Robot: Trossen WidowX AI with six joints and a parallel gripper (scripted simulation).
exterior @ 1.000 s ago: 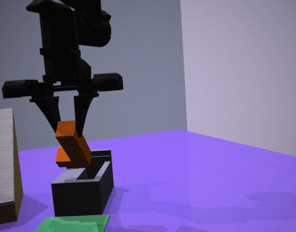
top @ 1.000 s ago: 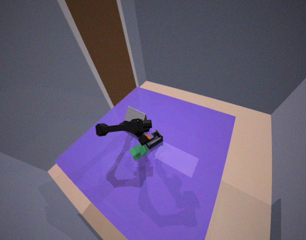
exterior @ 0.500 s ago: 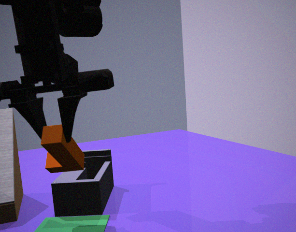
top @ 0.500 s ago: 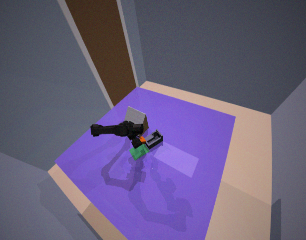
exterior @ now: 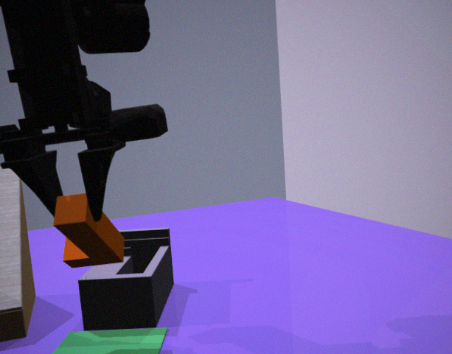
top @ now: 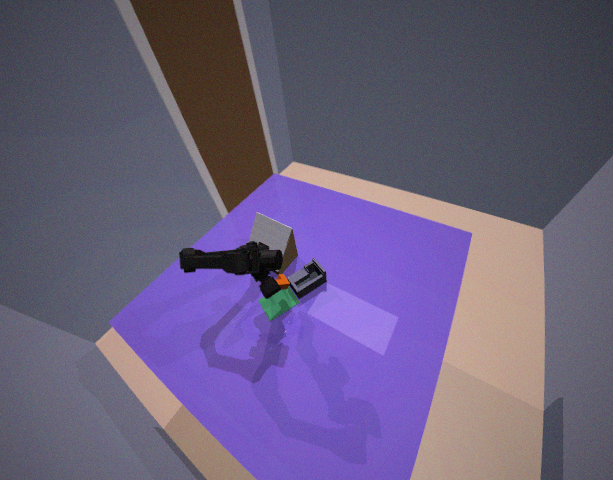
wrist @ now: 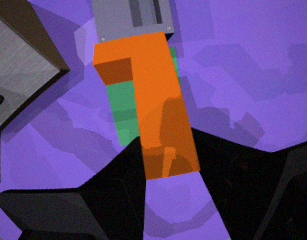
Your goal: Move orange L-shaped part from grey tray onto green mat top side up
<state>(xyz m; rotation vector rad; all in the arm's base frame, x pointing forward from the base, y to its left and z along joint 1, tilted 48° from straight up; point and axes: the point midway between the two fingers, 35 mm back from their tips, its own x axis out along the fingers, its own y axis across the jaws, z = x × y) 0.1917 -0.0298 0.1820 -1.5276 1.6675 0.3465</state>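
The orange L-shaped part is 4 cm to the left of my gripper tip and 3 cm below it. Also, from my gripper tip: green mat: 1 cm to the left, 17 cm below.
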